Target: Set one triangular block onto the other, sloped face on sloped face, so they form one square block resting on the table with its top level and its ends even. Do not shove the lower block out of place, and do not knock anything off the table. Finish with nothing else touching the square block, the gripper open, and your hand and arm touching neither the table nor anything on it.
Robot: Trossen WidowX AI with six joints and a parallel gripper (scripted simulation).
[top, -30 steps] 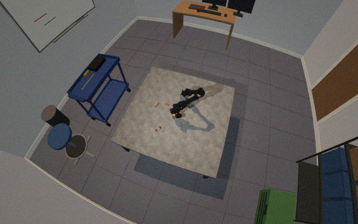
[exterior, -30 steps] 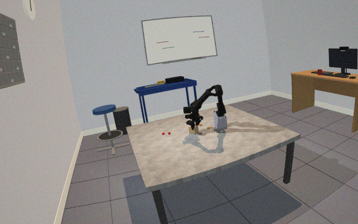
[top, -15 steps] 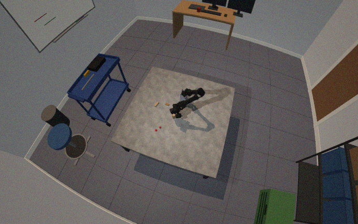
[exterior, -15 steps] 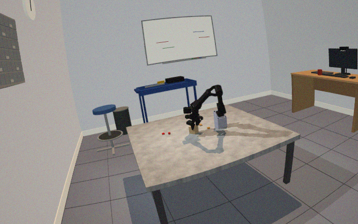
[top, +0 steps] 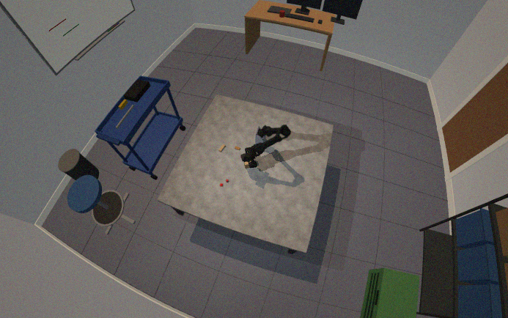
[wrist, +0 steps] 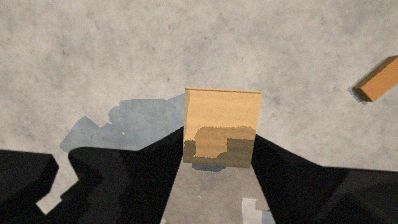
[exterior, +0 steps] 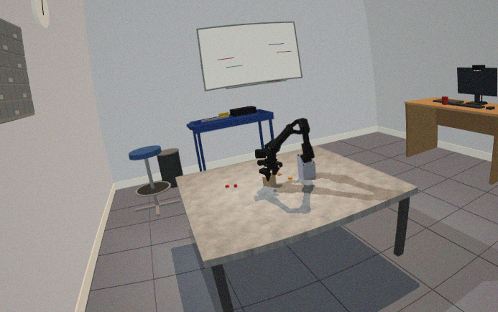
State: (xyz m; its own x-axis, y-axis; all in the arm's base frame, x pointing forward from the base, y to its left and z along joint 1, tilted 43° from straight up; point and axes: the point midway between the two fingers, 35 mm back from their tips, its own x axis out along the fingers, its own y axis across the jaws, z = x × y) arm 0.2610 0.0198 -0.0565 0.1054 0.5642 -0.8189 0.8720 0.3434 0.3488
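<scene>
The tan triangular block is 1 cm to the left of my gripper tip and 1 cm above it. From my gripper tip the other things lie so: tan bar (10 cm behind, 29 cm to the right, 3 cm below); orange thing (15 cm behind, 1 cm to the right, 3 cm below).
</scene>
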